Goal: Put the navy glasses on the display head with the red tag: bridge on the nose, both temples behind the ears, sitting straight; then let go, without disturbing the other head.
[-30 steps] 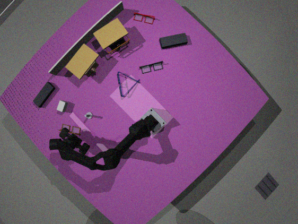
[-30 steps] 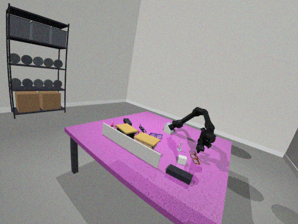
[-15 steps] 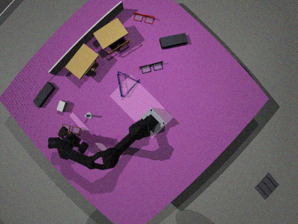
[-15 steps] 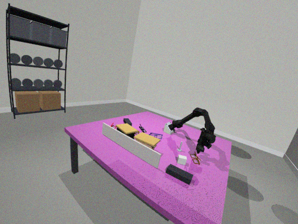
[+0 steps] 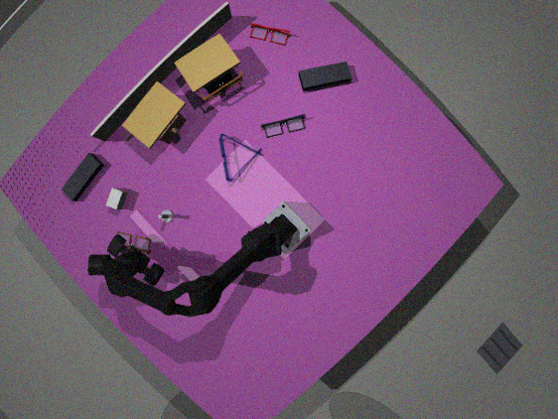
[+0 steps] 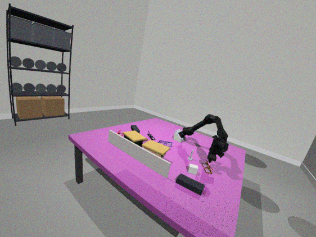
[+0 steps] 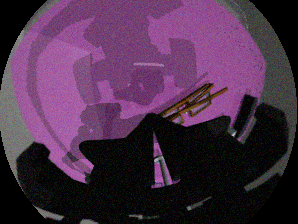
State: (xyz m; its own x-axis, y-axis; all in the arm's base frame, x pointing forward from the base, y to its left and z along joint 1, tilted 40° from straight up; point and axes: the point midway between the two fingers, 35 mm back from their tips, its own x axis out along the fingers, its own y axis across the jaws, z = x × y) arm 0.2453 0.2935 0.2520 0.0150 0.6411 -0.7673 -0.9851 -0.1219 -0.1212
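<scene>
Now: gripper tip 40 mm short of the small grey stand and 150 mm to the left of it. From my gripper tip the other things lie so: tan display head (250 mm ahead, 350 mm to the right, 30 mm above); white cube (200 mm ahead, 70 mm to the right); white board (380 mm ahead, 460 mm to the right, 30 mm above).
</scene>
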